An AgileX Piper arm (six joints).
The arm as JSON. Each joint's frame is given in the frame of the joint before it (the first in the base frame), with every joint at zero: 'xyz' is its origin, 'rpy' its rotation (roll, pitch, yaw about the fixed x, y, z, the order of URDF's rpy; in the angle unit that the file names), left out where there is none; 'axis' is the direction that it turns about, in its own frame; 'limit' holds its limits. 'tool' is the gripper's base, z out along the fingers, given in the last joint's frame.
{
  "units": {
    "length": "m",
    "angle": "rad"
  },
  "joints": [
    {
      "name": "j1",
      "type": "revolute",
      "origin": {
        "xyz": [
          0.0,
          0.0,
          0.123
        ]
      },
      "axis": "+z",
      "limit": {
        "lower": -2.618,
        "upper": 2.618
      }
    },
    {
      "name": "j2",
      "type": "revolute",
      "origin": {
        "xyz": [
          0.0,
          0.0,
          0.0
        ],
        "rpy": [
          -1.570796,
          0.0,
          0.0
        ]
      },
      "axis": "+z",
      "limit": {
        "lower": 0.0,
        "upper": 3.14
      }
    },
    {
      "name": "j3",
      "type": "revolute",
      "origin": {
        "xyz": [
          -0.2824,
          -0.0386,
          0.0
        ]
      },
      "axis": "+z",
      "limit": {
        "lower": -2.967,
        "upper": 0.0
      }
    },
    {
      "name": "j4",
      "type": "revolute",
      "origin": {
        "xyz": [
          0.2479,
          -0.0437,
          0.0
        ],
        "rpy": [
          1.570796,
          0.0,
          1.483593
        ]
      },
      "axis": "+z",
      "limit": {
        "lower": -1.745,
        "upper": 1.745
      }
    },
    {
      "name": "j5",
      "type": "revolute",
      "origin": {
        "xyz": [
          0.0,
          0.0,
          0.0
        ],
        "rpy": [
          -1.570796,
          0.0,
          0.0
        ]
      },
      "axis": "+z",
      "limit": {
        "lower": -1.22,
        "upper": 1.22
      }
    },
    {
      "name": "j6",
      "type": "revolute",
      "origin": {
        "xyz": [
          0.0,
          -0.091,
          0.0
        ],
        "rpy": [
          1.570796,
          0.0,
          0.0
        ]
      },
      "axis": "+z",
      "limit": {
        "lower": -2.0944,
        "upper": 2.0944
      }
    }
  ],
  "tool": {
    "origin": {
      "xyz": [
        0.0,
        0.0,
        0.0
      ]
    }
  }
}
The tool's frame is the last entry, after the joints.
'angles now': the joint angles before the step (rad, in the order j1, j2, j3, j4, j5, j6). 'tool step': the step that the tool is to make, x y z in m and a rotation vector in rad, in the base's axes. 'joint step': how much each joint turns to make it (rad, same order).
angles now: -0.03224, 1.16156, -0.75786, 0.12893, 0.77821, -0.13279
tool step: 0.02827, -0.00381, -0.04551, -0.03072, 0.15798, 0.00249
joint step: 0.00001, 0.20943, 0.00001, -0.04072, -0.05354, 0.00967
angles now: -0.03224, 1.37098, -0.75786, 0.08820, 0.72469, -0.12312
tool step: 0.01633, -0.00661, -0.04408, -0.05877, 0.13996, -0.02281
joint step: 0.00002, 0.18165, -0.00001, -0.10169, -0.04563, 0.08286
